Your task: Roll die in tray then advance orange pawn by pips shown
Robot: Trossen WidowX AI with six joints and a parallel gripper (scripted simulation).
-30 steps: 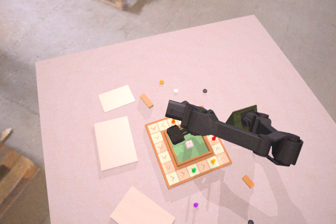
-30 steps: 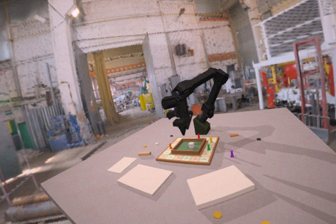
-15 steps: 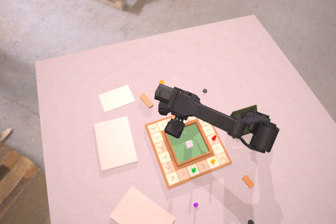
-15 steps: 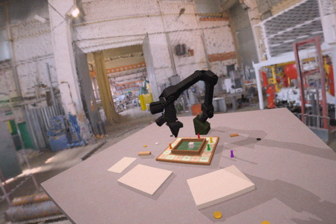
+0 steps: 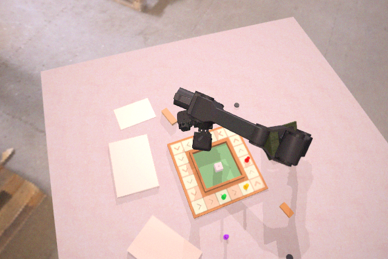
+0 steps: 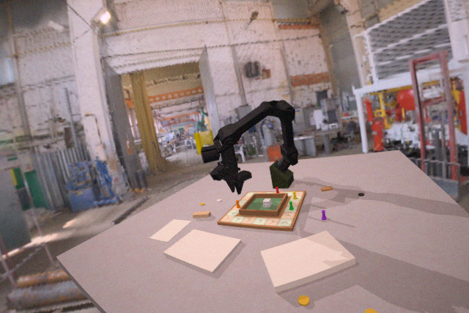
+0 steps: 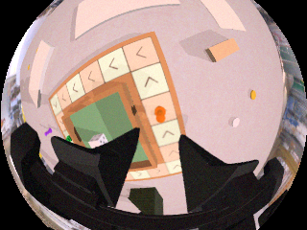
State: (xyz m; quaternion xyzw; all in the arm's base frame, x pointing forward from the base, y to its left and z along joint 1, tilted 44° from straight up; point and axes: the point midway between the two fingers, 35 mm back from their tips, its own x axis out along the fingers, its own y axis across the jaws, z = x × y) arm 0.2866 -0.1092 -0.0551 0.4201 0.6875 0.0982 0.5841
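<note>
My gripper tip is 50 mm above the orange pawn. The rest, counted from my gripper tip: green tray (20 mm behind, 110 mm to the left, 70 mm below); wooden block (80 mm ahead, 150 mm to the right, 70 mm below); white die (20 mm behind, 120 mm to the left, 50 mm below).
</note>
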